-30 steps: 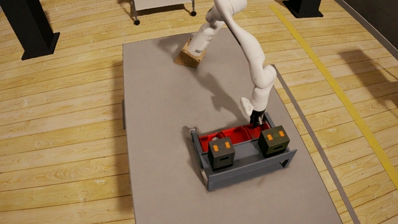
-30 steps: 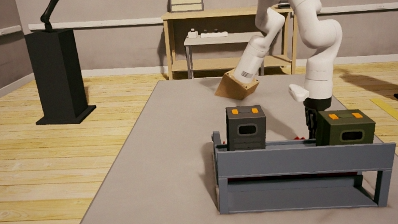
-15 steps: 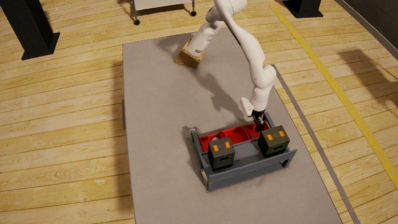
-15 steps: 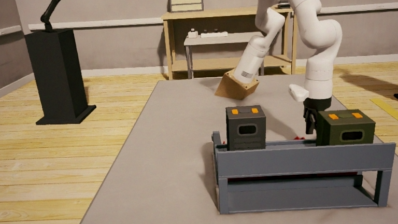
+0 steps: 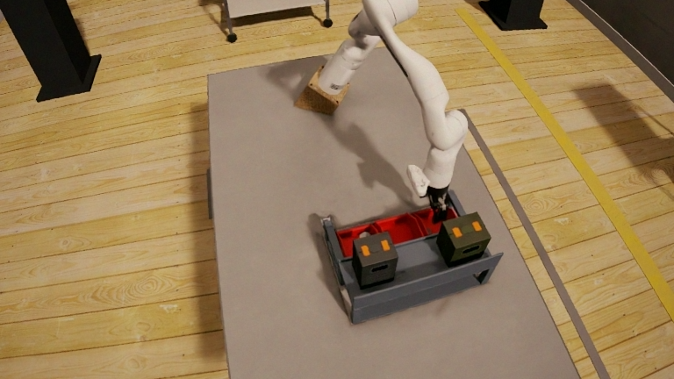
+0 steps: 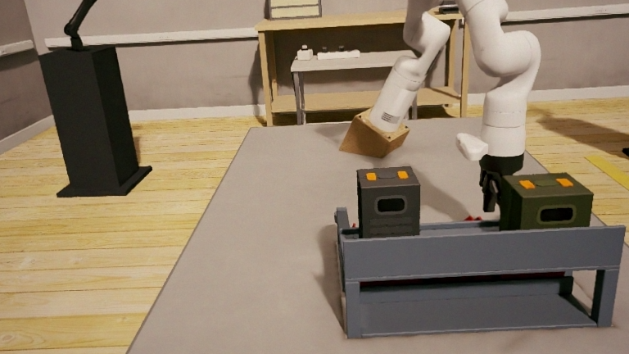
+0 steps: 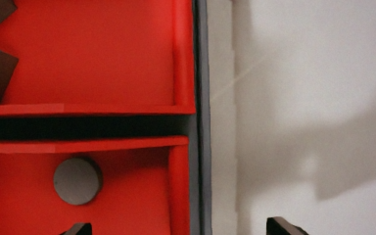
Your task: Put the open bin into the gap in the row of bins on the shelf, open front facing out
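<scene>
Right now my hand is 60 mm short of the grey round part, 30 mm above it and 20 mm to the left of it. From my hand the other things lie so: dark grey box: 220 mm to the right, 190 mm ahead, 110 mm above; then green box: 180 mm ahead, 100 mm above, 20 mm to the left; then grey shelf: 120 mm ahead, 100 mm to the right, 20 mm above.
</scene>
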